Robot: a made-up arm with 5 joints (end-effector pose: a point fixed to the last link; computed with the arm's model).
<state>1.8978 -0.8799 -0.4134 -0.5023 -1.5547</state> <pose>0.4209 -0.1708 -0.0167 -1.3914 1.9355 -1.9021</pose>
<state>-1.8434 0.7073 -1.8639 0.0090 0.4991</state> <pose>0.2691 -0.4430 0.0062 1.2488 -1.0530 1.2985</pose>
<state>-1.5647 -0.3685 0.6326 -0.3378 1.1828</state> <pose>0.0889 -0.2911 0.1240 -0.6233 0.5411 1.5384</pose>
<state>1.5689 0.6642 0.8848 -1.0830 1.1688</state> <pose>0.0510 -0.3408 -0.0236 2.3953 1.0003 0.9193</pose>
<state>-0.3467 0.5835 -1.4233 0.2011 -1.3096</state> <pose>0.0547 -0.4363 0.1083 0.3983 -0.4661 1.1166</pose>
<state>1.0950 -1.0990 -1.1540 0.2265 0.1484</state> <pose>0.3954 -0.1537 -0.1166 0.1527 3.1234 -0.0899</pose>
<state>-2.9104 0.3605 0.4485 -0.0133 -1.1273</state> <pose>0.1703 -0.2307 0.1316 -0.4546 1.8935 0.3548</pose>
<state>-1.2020 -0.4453 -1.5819 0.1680 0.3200</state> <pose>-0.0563 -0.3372 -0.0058 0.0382 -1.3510 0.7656</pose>
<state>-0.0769 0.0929 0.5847 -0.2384 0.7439</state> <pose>0.1045 -0.3147 0.0532 -1.6853 -0.5519 0.6937</pose>
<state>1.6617 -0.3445 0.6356 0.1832 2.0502</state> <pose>0.1592 -0.2520 0.1023 -2.6672 -0.4270 -0.3083</pose>
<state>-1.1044 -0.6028 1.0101 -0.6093 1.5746</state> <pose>0.0712 -0.2678 0.0823 -0.9856 0.3712 1.4461</pose>
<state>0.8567 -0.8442 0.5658 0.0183 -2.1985</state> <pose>0.2145 -0.1133 0.0523 1.9604 -0.7796 -0.8939</pose>
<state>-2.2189 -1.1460 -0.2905 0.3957 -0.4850</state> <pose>0.0713 -0.0557 0.2197 -0.1159 1.2375 -0.5790</pose>
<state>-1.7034 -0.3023 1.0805 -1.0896 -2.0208</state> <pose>0.1338 -0.1569 0.1392 0.2004 0.2851 -1.7022</pose>
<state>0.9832 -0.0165 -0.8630 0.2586 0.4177</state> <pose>0.2050 -0.3865 -0.0243 -1.9132 -2.3050 0.5245</pose>
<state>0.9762 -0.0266 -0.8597 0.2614 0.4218</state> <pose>0.2060 -0.3851 -0.0261 -1.9039 -2.3012 0.5185</pose>
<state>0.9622 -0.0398 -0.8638 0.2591 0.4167</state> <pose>0.2079 -0.3843 -0.0289 -1.8713 -2.3086 0.5279</pose>
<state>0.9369 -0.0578 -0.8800 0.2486 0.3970</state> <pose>0.2111 -0.3841 -0.0335 -1.8014 -2.3330 0.5610</pose>
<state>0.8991 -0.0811 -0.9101 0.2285 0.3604</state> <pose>0.2156 -0.3845 -0.0405 -1.6871 -2.3734 0.6188</pose>
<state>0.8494 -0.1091 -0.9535 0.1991 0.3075</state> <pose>0.2211 -0.3851 -0.0500 -1.5280 -2.4223 0.6973</pose>
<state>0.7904 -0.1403 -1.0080 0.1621 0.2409</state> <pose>0.2266 -0.3852 -0.0619 -1.3302 -2.4695 0.7884</pose>
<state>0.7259 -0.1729 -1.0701 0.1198 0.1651</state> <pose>0.2314 -0.3844 -0.0757 -1.1061 -2.5058 0.8833</pose>
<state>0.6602 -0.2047 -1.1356 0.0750 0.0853</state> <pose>0.2348 -0.3827 -0.0904 -0.8718 -2.5255 0.9744</pose>
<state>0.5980 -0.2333 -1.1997 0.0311 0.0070</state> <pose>0.2364 -0.3804 -0.1048 -0.6460 -2.5277 1.0560</pose>
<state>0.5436 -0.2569 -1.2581 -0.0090 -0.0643</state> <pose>0.2364 -0.3780 -0.1176 -0.4450 -2.5167 1.1255</pose>
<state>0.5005 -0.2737 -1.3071 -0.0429 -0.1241</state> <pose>0.2357 -0.3763 -0.1276 -0.2818 -2.4986 1.1826</pose>
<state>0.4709 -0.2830 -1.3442 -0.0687 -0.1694</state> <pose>0.2349 -0.3756 -0.1342 -0.1638 -2.4800 1.2276</pose>
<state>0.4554 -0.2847 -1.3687 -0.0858 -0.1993</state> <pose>0.2345 -0.3761 -0.1372 -0.0923 -2.4655 1.2621</pose>
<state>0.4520 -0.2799 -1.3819 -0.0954 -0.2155</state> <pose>0.2347 -0.3776 -0.1372 -0.0609 -2.4571 1.2879</pose>
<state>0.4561 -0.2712 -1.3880 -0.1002 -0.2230</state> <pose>0.2354 -0.3798 -0.1352 -0.0545 -2.4532 1.3082</pose>
